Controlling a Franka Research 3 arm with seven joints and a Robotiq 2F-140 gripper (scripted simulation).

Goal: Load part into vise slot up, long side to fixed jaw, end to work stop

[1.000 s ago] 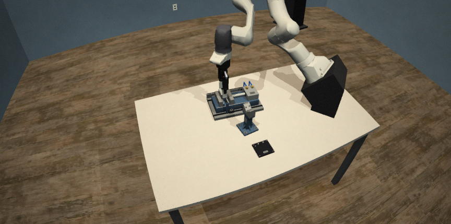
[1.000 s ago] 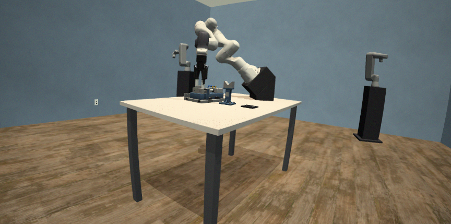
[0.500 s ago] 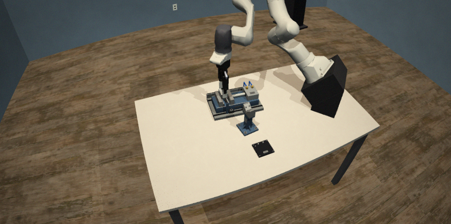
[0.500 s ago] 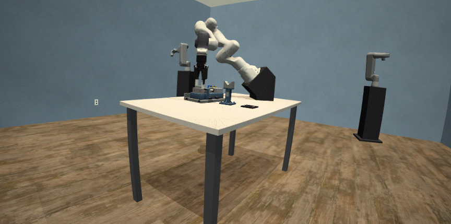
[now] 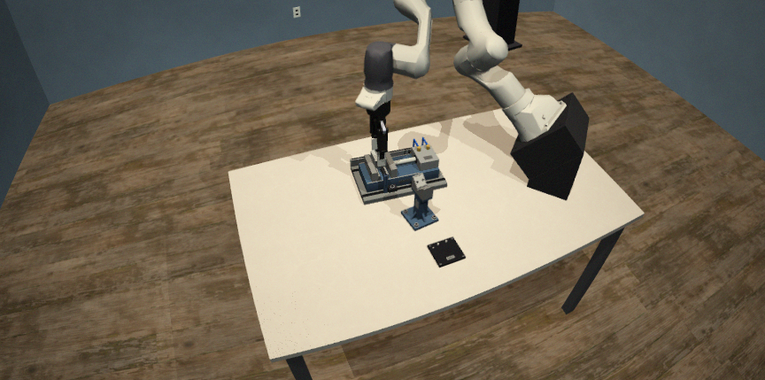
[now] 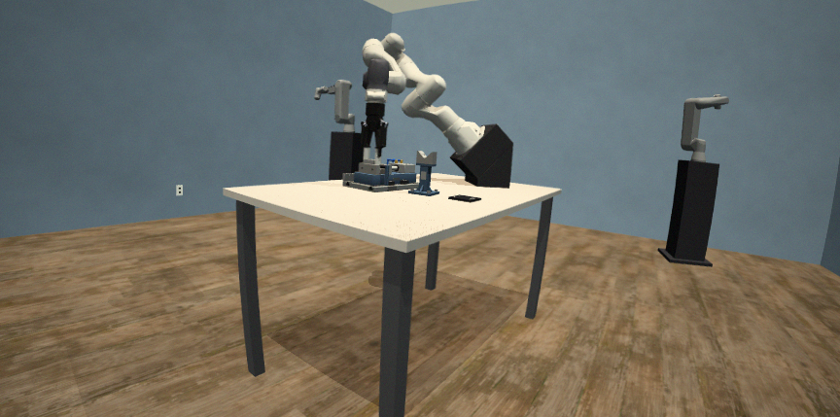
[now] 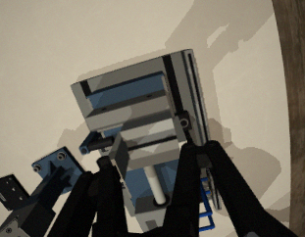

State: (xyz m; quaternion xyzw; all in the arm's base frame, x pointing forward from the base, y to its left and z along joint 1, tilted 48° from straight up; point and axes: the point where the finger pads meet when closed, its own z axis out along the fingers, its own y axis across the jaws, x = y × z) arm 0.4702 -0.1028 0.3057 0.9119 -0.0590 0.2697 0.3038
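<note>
My gripper is now 20 mm above the part. The rest, counted from my hand: black infeed plate 390 mm to the left, 120 mm below, 20 mm ahead; vise 80 mm below, 60 mm behind, 40 mm to the left; air cylinder 150 mm behind, 70 mm to the left, 40 mm below.
</note>
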